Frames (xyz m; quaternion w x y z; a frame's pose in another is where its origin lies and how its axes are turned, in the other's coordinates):
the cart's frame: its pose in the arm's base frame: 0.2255 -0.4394 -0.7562 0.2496 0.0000 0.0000 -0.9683
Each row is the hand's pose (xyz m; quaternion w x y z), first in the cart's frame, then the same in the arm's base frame.
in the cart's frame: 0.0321 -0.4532 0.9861 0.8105 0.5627 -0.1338 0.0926
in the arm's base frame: -0.0217 -0.0582 0.2299 0.2920 0.0109 -0.5783 -0.7617
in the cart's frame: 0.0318 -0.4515 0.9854 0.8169 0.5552 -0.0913 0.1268
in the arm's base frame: -0.0206 -0.0595 0.2292 0.3267 0.0502 -0.5604 -0.7594
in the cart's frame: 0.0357 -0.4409 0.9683 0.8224 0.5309 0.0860 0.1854
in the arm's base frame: -0.0189 -0.0707 0.2121 0.3848 0.2158 -0.4926 -0.7501
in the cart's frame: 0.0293 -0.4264 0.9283 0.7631 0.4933 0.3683 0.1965
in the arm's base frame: -0.0063 -0.0803 0.1721 0.3808 0.4798 -0.3858 -0.6899
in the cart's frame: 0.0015 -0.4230 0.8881 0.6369 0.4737 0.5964 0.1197
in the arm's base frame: 0.0197 -0.0698 0.1319 0.2749 0.6957 -0.3098 -0.5868
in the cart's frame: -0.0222 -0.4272 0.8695 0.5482 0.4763 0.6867 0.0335
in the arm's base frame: 0.0384 -0.0547 0.1133 0.1693 0.7838 -0.2898 -0.5225
